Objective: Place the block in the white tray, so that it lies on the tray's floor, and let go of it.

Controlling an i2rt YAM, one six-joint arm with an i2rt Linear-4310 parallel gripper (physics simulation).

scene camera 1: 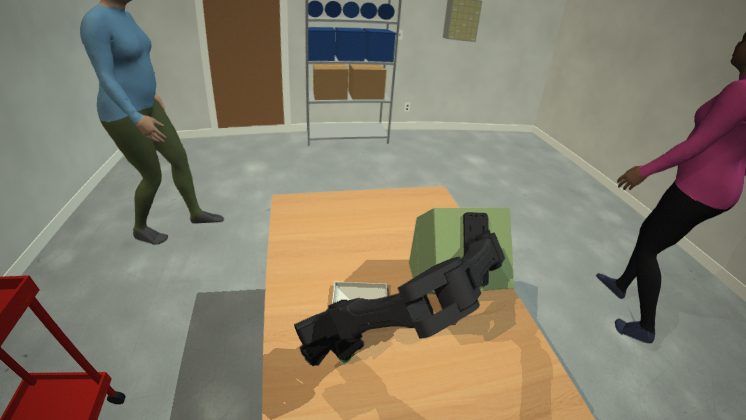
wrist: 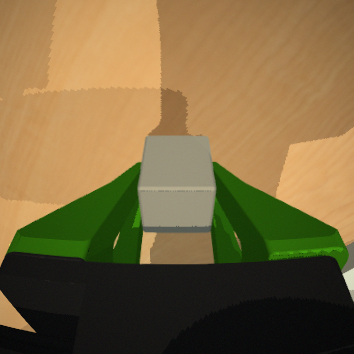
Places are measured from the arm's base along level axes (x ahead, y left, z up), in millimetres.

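Pixels of known places: gripper, between the fingertips: (scene camera 1: 344, 357) (wrist: 176, 173).
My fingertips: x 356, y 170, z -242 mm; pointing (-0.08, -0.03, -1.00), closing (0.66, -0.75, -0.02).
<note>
For each thing: its top centre in the pictures, then the offset to it from my fingertips. Level surfaces: height alone.
- block, centre of its top: (wrist: 175, 213) 0 mm left, 0 mm ahead, 24 mm up
- white tray, centre of its top: (scene camera 1: 360, 297) 208 mm right, 51 mm back, 8 mm up
- wooden table, height of its surface: 12 mm down
The block (wrist: 177, 167) is light grey and sits between the two green fingertips in the wrist view, with a finger against each side. My gripper (scene camera 1: 341, 358) (wrist: 176, 173) is shut on it, low over the near left part of the table; whether the block touches the table is hard to tell. The block does not show in the scene view, where the gripper hides it. The white tray (scene camera 1: 360, 283) lies on the table behind the arm's forearm, which covers its near part. A sliver of the tray (wrist: 350, 281) shows at the right edge of the wrist view.
A large green box (scene camera 1: 425, 242) stands at the table's right side, behind the arm. The wooden table (scene camera 1: 313, 224) has its left edge close to the gripper. A red cart (scene camera 1: 62, 383) stands on the floor at left. Two people stand away from the table, left and right.
</note>
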